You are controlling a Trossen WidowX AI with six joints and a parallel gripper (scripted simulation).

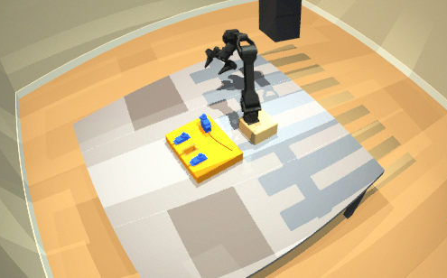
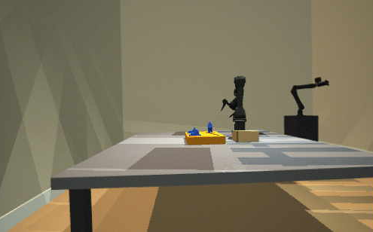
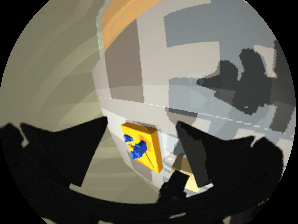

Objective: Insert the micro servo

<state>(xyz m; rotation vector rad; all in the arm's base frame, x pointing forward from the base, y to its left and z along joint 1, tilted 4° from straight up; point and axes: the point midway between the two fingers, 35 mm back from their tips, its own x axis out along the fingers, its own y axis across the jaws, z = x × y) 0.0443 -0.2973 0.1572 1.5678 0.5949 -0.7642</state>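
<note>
Now: gripper tip 32 cm to the right of the orange deck, 16 cm short of it and 16 cm above it.
</note>
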